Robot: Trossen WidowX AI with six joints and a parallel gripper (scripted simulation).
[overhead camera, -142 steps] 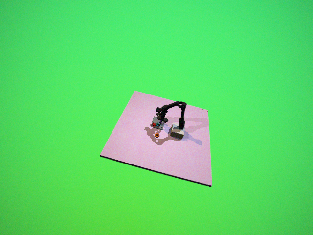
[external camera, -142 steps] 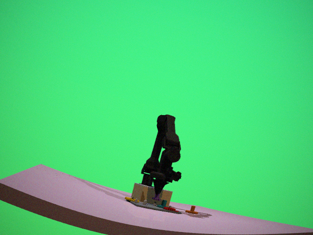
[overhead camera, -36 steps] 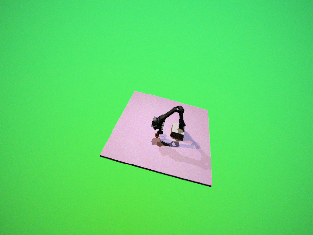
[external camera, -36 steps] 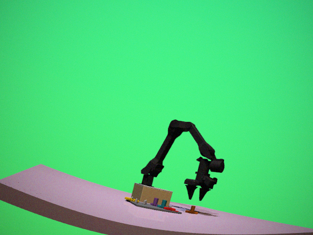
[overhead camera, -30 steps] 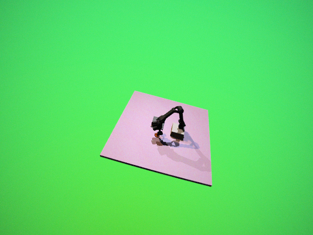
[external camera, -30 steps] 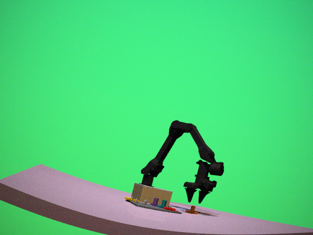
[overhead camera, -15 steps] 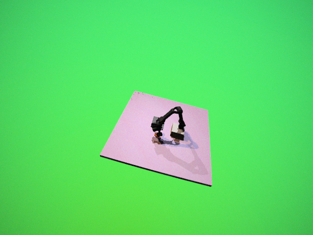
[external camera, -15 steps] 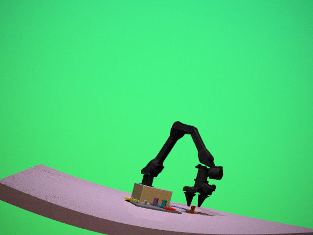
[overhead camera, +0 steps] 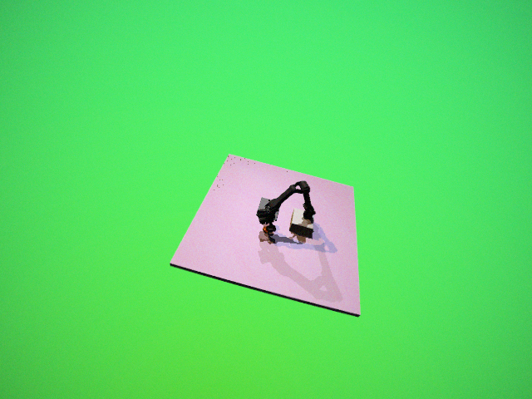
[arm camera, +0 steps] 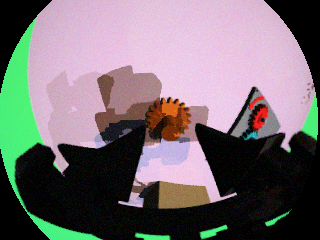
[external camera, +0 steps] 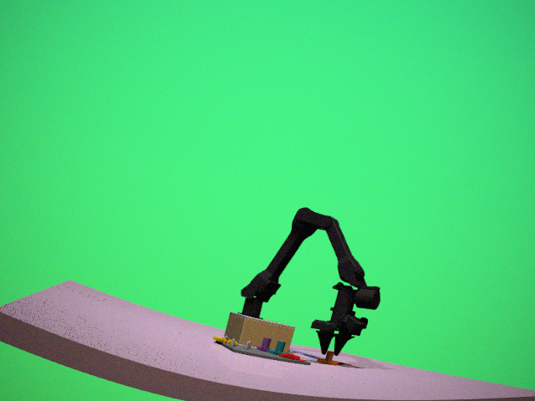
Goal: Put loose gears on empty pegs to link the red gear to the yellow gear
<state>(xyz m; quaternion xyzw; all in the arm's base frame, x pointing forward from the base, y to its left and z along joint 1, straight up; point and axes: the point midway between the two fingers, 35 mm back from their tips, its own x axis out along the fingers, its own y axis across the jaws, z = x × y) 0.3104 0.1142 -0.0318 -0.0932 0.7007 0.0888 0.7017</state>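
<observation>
Right now my gripper tip is 4 cm past the purple gear and 20 cm to the left of it. Also, from my gripper tip: orange gear: 1 cm below; teal gear: 18 cm to the right; red arrow: 7 cm ahead, 15 cm to the right, 2 cm below.
</observation>
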